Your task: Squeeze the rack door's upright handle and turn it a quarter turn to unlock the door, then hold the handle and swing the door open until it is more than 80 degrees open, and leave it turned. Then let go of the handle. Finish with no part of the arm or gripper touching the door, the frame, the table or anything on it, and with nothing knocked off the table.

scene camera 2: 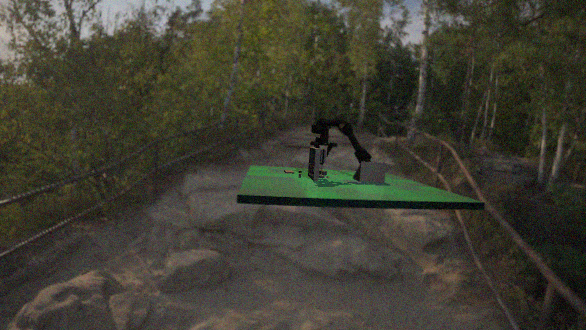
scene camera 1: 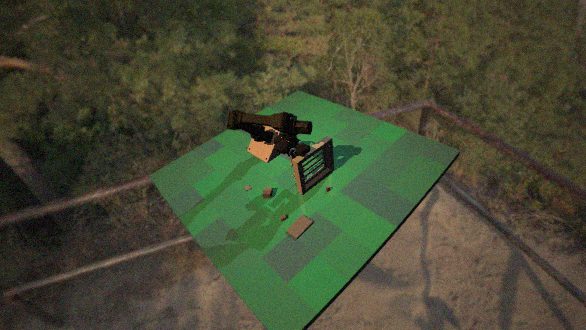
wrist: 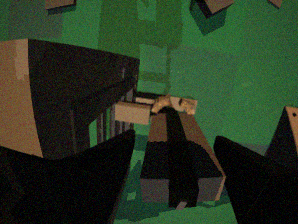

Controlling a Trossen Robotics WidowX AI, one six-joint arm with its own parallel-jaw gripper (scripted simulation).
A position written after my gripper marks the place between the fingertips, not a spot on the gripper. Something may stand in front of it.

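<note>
So you can picture it, my gripper (wrist: pixel 175 138) is open and holds nothing, and there's a rack (wrist: pixel 48 76) to be seen here too.
</note>
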